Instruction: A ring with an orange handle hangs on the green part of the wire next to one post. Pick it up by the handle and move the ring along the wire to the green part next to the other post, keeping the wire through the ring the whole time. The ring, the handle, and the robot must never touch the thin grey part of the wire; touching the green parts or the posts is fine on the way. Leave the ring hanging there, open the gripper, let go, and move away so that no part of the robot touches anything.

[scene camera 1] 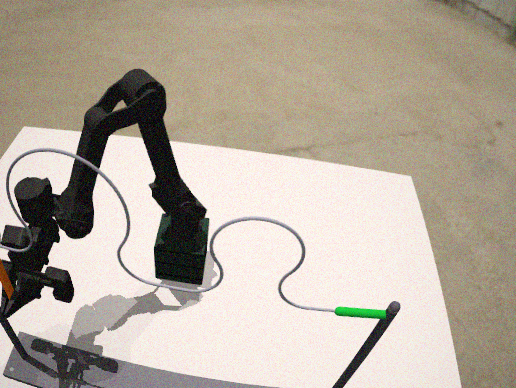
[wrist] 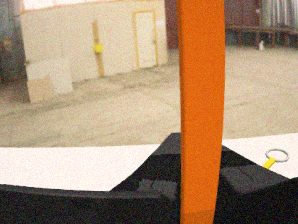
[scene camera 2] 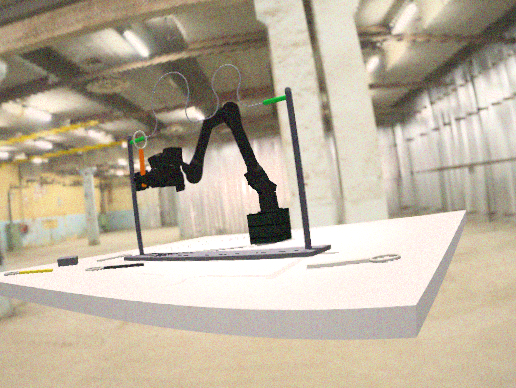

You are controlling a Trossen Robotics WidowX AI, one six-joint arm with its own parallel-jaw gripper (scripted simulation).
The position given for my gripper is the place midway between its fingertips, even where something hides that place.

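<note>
I can see my gripper point(scene camera 2: 134, 179) here, and in the wrist view there's my gripper point(wrist: 184, 142) as well.
</note>
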